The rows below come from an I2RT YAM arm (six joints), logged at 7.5 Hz.
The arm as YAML. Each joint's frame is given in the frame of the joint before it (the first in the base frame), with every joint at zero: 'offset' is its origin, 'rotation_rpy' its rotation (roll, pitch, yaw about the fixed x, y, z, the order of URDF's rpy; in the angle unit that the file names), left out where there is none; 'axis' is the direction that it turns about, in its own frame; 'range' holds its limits. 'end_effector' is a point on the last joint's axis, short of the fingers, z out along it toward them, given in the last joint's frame.
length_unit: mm
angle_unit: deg
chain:
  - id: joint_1
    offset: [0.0, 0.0, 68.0]
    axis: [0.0, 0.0, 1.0]
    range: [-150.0, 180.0]
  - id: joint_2
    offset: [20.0, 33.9, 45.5]
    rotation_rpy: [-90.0, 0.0, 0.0]
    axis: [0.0, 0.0, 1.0]
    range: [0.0, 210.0]
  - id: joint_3
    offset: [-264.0, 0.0, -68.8]
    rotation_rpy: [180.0, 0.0, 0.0]
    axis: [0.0, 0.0, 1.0]
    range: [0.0, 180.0]
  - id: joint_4
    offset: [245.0, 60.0, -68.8]
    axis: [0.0, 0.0, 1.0]
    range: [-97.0, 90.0]
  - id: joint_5
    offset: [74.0, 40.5, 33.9]
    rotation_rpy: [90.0, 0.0, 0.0]
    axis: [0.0, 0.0, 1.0]
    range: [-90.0, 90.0]
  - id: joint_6
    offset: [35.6, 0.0, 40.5]
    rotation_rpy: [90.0, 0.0, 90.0]
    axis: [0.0, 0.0, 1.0]
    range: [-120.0, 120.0]
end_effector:
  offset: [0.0, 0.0, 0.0]
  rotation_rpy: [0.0, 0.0, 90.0]
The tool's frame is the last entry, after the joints.
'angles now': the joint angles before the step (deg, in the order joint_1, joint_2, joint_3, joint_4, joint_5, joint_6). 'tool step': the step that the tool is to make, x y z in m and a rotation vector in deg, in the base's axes. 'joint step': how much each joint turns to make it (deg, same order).
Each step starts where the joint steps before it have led.
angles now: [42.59, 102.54, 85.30, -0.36, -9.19, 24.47]
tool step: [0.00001, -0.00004, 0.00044, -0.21, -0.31, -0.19]
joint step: [0.02, -0.02, 0.06, -0.04, 0.31, -0.29]
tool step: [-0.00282, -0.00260, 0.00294, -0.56, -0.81, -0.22]
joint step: [0.04, -0.90, -0.46, -0.35, 0.54, -0.85]
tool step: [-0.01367, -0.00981, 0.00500, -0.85, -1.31, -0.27]
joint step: [0.38, -3.73, -3.34, -0.18, 1.07, -1.26]
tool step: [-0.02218, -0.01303, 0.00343, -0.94, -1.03, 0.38]
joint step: [0.91, -5.47, -5.18, -0.33, 0.92, -1.18]
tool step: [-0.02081, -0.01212, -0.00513, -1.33, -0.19, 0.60]
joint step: [0.96, -4.92, -5.71, -0.10, 0.68, -0.93]
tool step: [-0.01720, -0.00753, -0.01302, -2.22, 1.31, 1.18]
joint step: [1.14, -3.32, -4.98, -0.90, 0.17, -0.60]
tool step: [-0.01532, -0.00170, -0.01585, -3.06, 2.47, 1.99]
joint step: [1.66, -1.73, -3.54, -2.14, -0.19, -0.40]
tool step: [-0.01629, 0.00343, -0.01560, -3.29, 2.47, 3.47]
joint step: [2.43, -0.72, -2.56, -2.34, -0.80, -0.74]
